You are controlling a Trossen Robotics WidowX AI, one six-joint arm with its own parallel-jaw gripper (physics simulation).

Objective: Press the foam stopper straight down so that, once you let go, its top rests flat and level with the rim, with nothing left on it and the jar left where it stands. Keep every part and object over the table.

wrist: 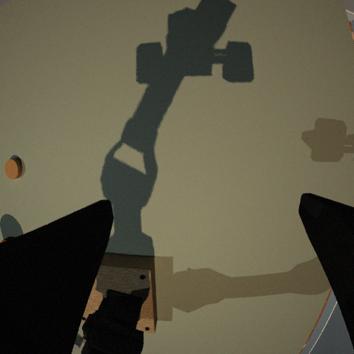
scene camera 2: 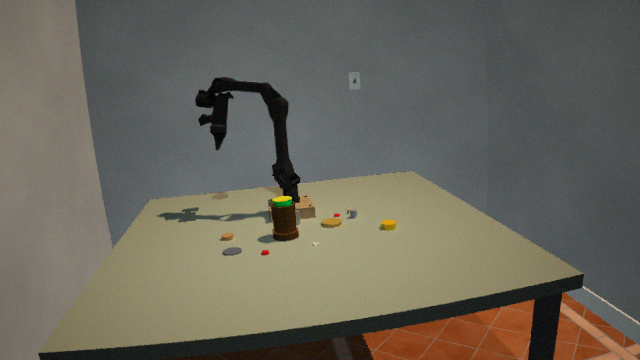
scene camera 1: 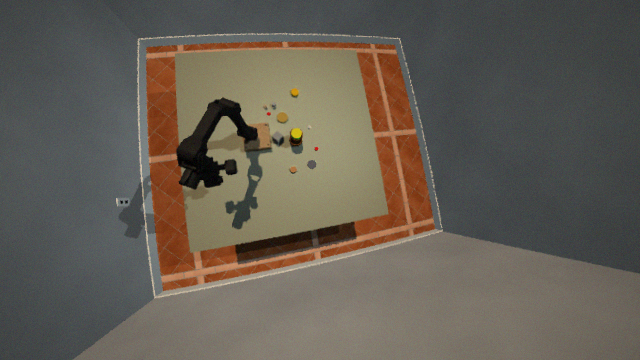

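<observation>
The jar (scene camera 1: 296,143) (scene camera 2: 284,220) is a dark brown cylinder, upright on the table (scene camera 1: 330,195) (scene camera 2: 350,285), with a wider brown foot. The stopper (scene camera 2: 282,202) shows as a green band standing above the jar's rim, with a yellow top (scene camera 1: 296,133) (scene camera 2: 282,198). Whether the yellow is part of the stopper or a separate piece on it, I cannot tell. My gripper (scene camera 2: 217,148) (wrist: 209,207) is open and empty, pointing down high above the table, well away from the jar on the arm's side. The stopper does not show in the wrist view.
A wooden block (scene camera 1: 263,131) (scene camera 2: 307,209) stands under the arm's base. A grey cube (scene camera 1: 278,138) is beside the jar. Around them lie an ochre disc (scene camera 1: 282,117) (scene camera 2: 331,222), a yellow cylinder (scene camera 1: 295,92) (scene camera 2: 388,225), a grey disc (scene camera 1: 312,164) (scene camera 2: 232,251), an orange disc (scene camera 1: 293,170) (scene camera 2: 227,236) (wrist: 13,169) and small red pieces.
</observation>
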